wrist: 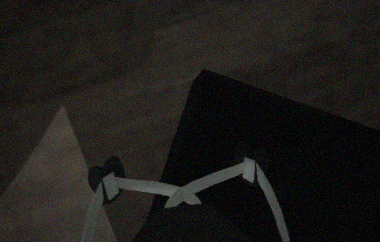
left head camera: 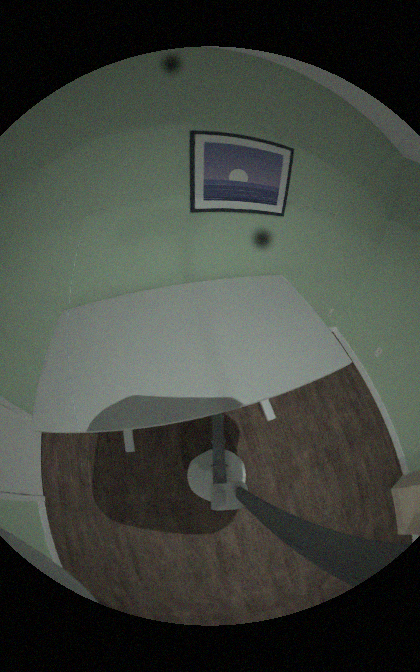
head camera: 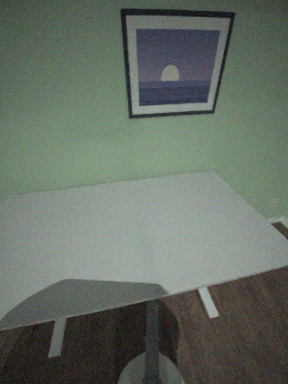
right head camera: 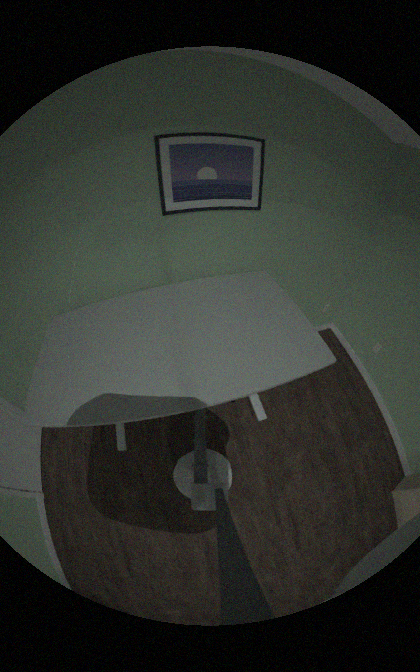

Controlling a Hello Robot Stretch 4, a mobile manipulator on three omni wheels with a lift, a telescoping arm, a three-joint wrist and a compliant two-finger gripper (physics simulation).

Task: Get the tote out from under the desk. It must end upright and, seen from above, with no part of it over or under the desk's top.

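Frame: origin at the robot's base, x up, y ahead, z left, level; centimetres.
Seen in the pictures: gripper, fingertip midpoint: [wrist: 179, 162].
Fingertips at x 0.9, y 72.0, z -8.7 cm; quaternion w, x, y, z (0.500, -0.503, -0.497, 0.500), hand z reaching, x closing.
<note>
A point is followed by its place in that frame.
The tote [wrist: 305, 175] @[x -2.4, y 87.0, z -12.9 cm] shows in the wrist view as a very dark, almost black shape. One corner points up near the middle, and it runs off the right and bottom edges. My gripper [wrist: 179, 162] @[x 0.9, y 72.0, z -8.7 cm] is partly open, with its fingertips apart. The right fingertip overlaps the dark shape and the left one is over the floor beside its left edge. Contact and height are too dark to tell. The desk [head camera: 125, 235] @[x 92.3, y 53.5, z 13.5 cm] [left head camera: 200, 340] @[x 92.3, y 57.8, z 9.1 cm] [right head camera: 190, 335] has a pale top, which hides the tote and gripper in the head views.
My dark arm [head camera: 152, 330] @[x 42.6, y 26.6, z -0.2 cm] [left head camera: 219, 450] @[x 43.0, y 16.9, z -0.5 cm] [right head camera: 200, 445] reaches in under the desk's front edge. Pale desk feet [head camera: 207, 302] [head camera: 56, 337] show on both sides of it. A tan box [left head camera: 407, 505] [right head camera: 407, 502] stands at the far right. A green wall is behind the desk.
</note>
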